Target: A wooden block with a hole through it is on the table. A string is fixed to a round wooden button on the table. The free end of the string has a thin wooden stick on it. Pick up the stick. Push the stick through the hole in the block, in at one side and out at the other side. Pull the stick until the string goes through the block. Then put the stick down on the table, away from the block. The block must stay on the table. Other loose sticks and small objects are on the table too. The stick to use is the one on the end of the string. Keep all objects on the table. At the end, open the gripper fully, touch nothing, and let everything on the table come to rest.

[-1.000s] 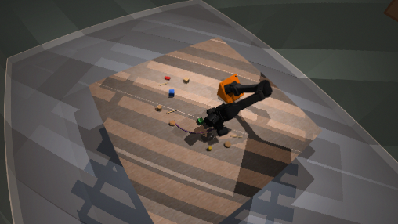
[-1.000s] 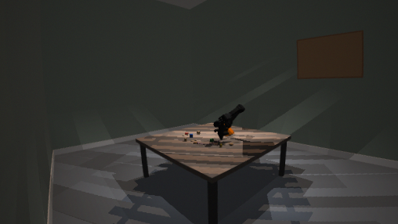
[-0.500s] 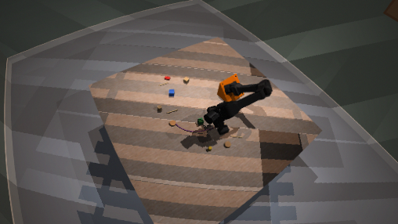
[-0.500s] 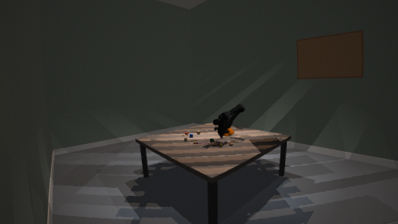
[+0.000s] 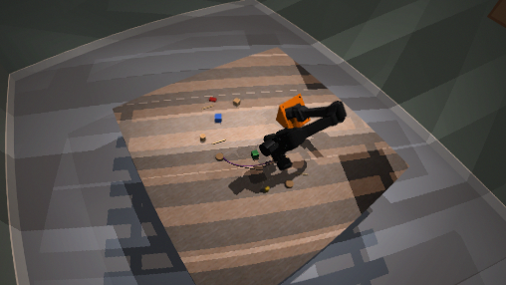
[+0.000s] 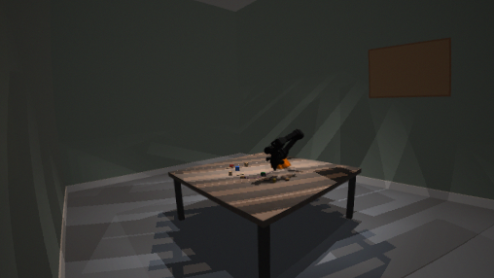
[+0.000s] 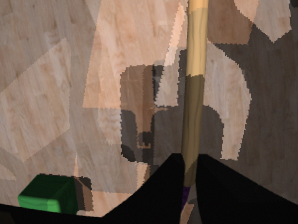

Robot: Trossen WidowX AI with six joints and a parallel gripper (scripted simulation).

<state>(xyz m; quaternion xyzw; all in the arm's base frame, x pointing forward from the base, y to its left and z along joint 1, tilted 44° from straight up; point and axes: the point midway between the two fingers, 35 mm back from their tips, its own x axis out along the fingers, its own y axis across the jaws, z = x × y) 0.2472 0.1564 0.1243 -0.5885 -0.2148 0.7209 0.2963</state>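
Right now the thin wooden stick is 1 cm behind my gripper tip. Also, from my gripper tip: green wooden block: 4 cm ahead, 10 cm to the right, 4 cm below; round wooden button: 20 cm ahead, 18 cm to the right, 5 cm below; cylinder: 23 cm ahead, 32 cm to the right, 4 cm below.
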